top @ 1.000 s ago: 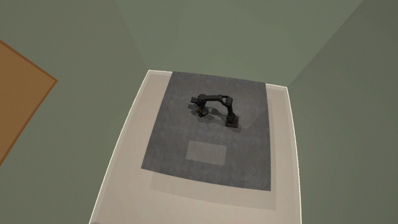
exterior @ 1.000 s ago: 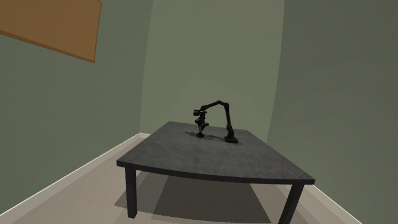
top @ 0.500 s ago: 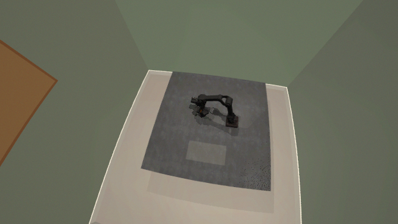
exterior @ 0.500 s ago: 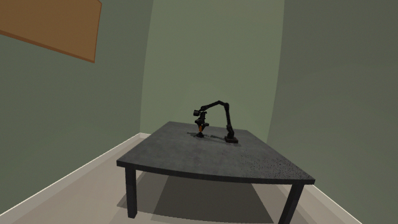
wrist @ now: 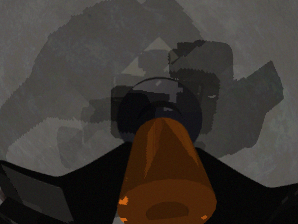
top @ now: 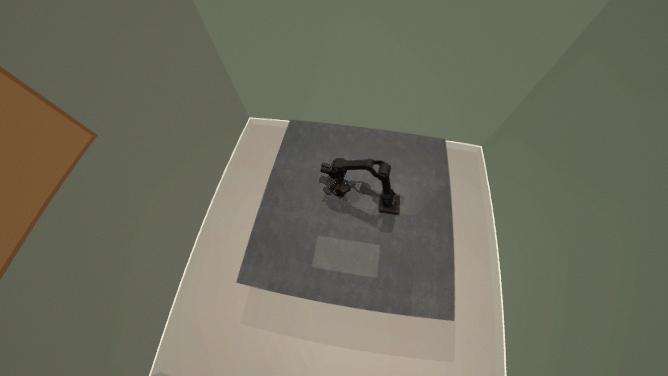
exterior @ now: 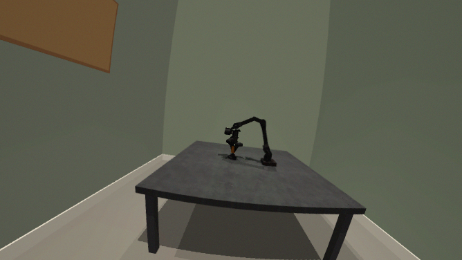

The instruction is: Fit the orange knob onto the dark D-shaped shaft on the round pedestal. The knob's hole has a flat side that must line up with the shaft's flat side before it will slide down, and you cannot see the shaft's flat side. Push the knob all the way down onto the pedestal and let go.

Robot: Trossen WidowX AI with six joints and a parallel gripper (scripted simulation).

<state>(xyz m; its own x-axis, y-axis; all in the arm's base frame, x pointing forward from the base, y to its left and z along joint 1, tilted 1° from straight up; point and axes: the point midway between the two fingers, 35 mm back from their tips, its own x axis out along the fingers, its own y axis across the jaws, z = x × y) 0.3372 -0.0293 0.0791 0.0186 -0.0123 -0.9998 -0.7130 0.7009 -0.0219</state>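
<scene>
Now: gripper tip 2 cm below the orange knob. From my gripper tip the other things lie so: dark pedestal: 4 cm below.
</scene>
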